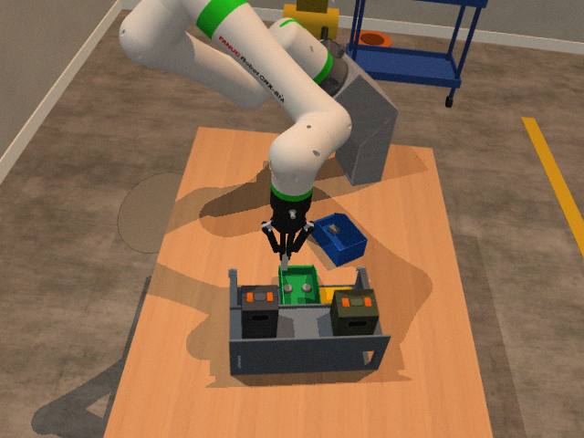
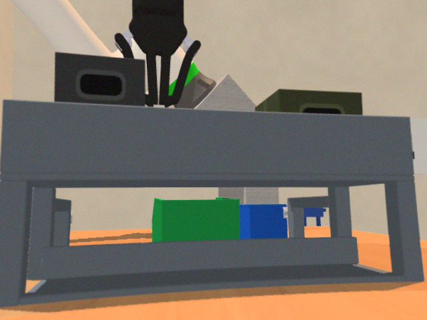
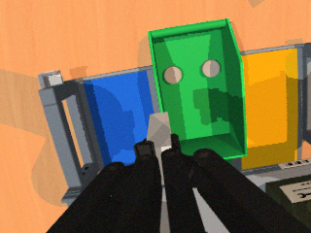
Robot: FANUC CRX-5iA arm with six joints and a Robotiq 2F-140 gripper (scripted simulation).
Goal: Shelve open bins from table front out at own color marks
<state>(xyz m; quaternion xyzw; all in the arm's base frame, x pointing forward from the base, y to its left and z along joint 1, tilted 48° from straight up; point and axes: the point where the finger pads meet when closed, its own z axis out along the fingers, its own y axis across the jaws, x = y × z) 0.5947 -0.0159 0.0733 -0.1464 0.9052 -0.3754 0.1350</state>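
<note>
Right now the green bin is 140 mm below my hand, 50 mm to the left of it and 10 mm behind it. Round my hand: black box: 150 mm ahead, 40 mm to the right, 20 mm below; olive box: 190 mm to the left, 120 mm ahead, 40 mm below; blue bin: 250 mm behind, 150 mm below, 140 mm to the left.
</note>
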